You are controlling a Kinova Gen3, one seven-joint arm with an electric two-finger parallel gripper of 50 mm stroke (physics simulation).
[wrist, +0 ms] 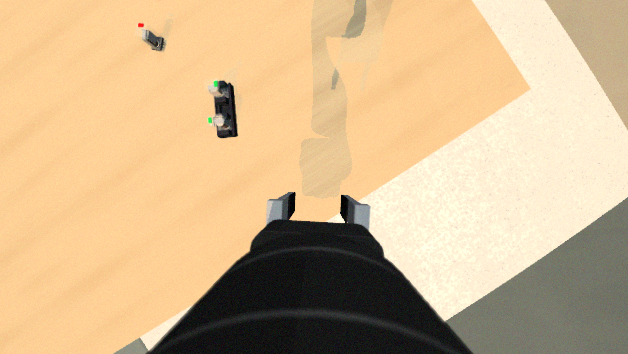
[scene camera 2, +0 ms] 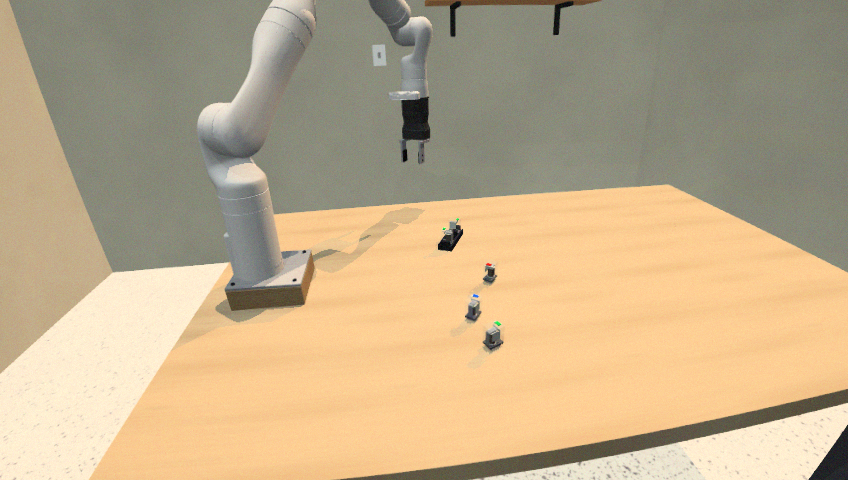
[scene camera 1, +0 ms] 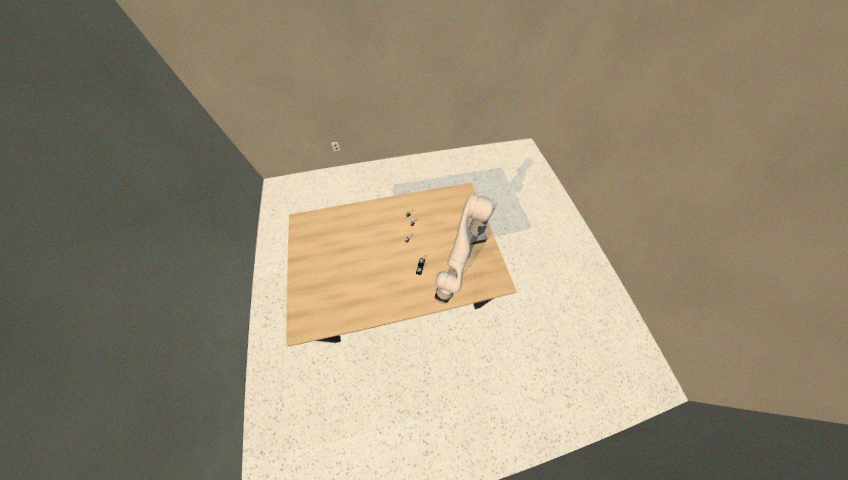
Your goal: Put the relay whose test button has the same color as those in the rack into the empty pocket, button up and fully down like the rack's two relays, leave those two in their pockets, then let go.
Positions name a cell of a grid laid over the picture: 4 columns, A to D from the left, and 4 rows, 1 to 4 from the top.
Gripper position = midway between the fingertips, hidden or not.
In view: my gripper (scene camera 2: B2).
My gripper is seen too in the wrist view (wrist: C3).
